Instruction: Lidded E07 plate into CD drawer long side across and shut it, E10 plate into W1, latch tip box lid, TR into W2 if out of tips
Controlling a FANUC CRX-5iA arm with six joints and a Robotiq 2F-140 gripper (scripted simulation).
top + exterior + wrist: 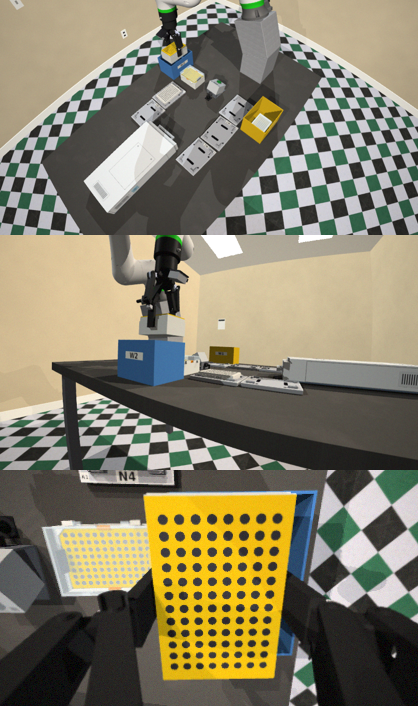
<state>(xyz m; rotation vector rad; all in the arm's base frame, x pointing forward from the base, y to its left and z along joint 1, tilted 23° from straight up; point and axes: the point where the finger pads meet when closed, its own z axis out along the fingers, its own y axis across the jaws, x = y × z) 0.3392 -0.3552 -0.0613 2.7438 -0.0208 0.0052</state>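
My gripper is now 15 cm above the blue bin W2, 3 cm to the left of it and 2 cm past it. The rest, counted from my hand: white plate: 17 cm below, 17 cm ahead, 10 cm to the left; tip box TB2: 15 cm below, 13 cm to the left; yellow tip rack TR: 1 cm to the right, 1 cm below, 1 cm behind.
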